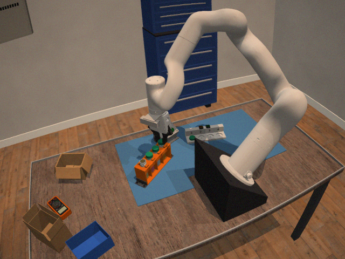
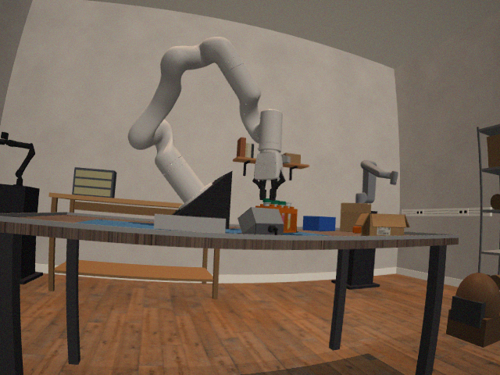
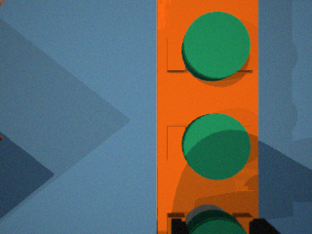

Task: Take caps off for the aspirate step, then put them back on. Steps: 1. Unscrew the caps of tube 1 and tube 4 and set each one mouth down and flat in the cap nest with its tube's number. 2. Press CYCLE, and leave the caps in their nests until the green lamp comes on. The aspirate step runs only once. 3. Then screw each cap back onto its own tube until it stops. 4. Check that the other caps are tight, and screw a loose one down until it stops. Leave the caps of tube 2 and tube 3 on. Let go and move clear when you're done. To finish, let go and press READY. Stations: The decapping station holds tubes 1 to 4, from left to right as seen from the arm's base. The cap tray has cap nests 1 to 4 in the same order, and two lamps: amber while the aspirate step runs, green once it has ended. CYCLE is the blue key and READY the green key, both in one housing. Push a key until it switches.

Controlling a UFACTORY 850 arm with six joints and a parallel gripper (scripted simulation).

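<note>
Right now my hand is 120 mm short of the blue key, 60 mm to the left of it and 70 mm above it. Also, from my hand: green key 140 mm ahead, 100 mm to the right, 70 mm below; then grey key housing 150 mm ahead, 70 mm to the right, 80 mm below; then multimeter 170 mm behind, 570 mm to the left, 120 mm below.
</note>
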